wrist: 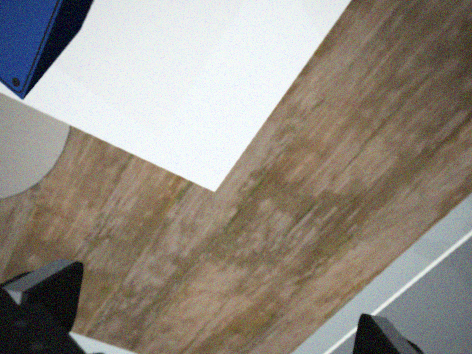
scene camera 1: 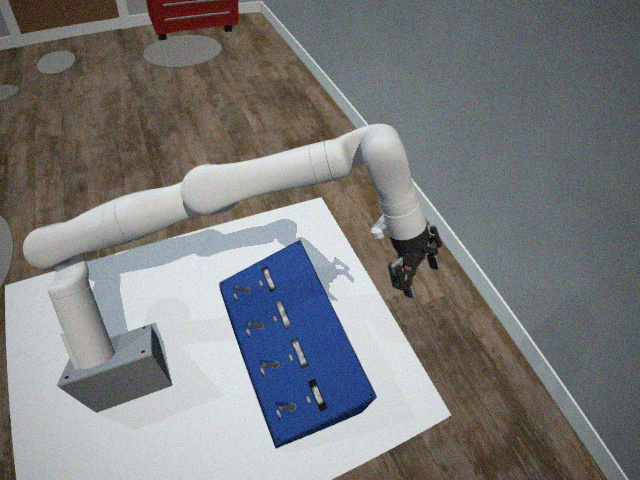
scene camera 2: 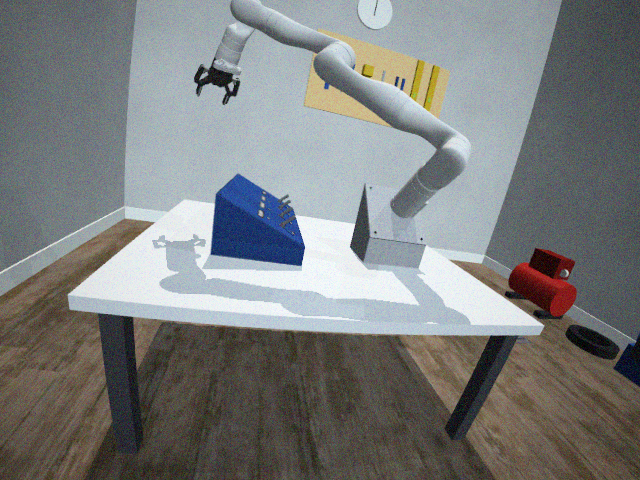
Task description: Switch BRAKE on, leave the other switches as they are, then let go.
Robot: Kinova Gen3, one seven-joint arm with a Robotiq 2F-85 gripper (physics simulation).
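Places are measured from the arm's base along level axes (x back, y right, z up), in centimetres.
Pixels of known places: gripper, fingertip midpoint: (wrist: 216, 318) (scene camera 1: 423, 281) (scene camera 2: 210, 99); arm's base, origin of the base link: (scene camera 1: 96, 359) (scene camera 2: 401, 207).
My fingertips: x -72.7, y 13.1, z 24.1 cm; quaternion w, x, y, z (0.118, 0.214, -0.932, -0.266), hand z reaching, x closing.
For each thing: its middle in the pictures, then the offset to it from my fingertips. "*": a spot on its surface instead.
- blue sloped switch box, body centre: (scene camera 1: 291, 340) (scene camera 2: 259, 217) dy -9.7, dx +23.6, dz -37.0 cm
- far lever, body centre: (scene camera 1: 241, 288) dy -27.2, dx +33.2, dz -32.1 cm
- nearest insert, surface spot: (scene camera 1: 317, 395) * dy +8.4, dx +23.3, dz -31.2 cm
A blue sloped switch box (scene camera 1: 333, 361) (scene camera 2: 248, 235) (wrist: 22, 40) stands on the white table. Small metal toggle levers stand in a row on its slope; in scene camera 1 they run from a far lever (scene camera 1: 241, 289) to a near lever (scene camera 1: 285, 408). Beside each lever is a slot with a pale insert, such as the nearest insert (scene camera 1: 317, 395). No lettering is legible, so I cannot tell which switch is BRAKE or how each is set. My gripper (scene camera 1: 422, 281) (scene camera 2: 211, 99) (wrist: 216, 318) is open and empty, high above the table and off to the side of the box, touching nothing.
The white table (scene camera 1: 51, 439) (scene camera 2: 129, 304) (wrist: 175, 100) carries the arm's grey wedge base (scene camera 1: 129, 379) (scene camera 2: 395, 253), on the lever side of the box. A pegboard (scene camera 2: 372, 98) hangs on the wall. A red compressor (scene camera 2: 542, 289) and a black tyre (scene camera 2: 591, 341) are on the floor.
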